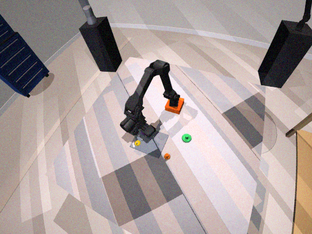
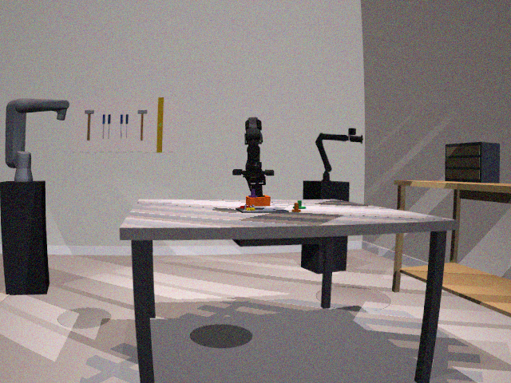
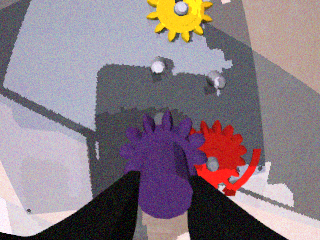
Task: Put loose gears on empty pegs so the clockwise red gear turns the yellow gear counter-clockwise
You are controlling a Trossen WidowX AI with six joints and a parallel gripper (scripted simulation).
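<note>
The orange gear is 17 cm to the left of my gripper tip, 11 cm ahead of it and 7 cm below it. The rest, counted from my gripper tip: purple gear (1 cm below); then green gear (27 cm to the left, 7 cm below, 3 cm behind); then yellow gear (7 cm below, 6 cm ahead, 4 cm to the right).
</note>
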